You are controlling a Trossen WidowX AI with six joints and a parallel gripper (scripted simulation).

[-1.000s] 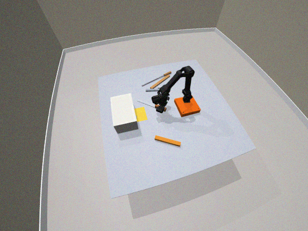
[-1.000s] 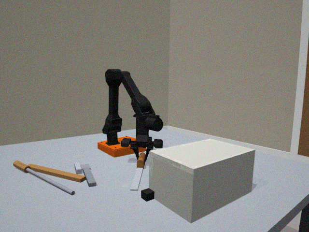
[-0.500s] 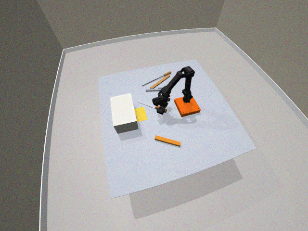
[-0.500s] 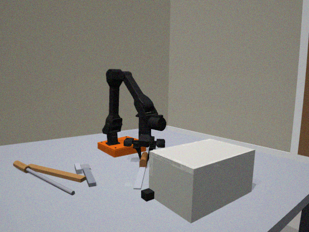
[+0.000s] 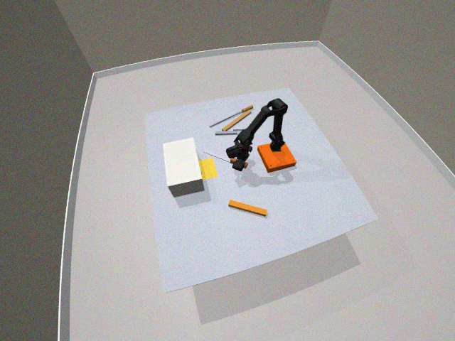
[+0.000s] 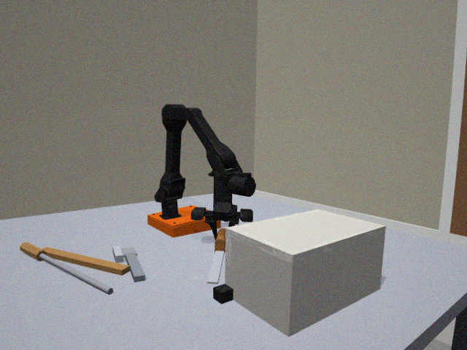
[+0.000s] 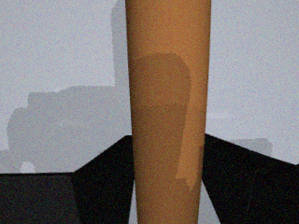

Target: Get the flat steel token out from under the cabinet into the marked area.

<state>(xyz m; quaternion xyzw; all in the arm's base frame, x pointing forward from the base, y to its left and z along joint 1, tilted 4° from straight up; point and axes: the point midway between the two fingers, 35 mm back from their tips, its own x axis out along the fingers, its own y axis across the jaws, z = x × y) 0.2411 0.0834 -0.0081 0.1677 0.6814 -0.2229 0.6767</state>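
Now: gripper tip 30 cm to the right of the orange flat bar, 2 cm short of it and 1 cm below it. Round my gripper tip: small grey token: 28 cm ahead, 3 cm to the left, 1 cm below; then wooden stick: 40 cm to the right, 3 cm behind.
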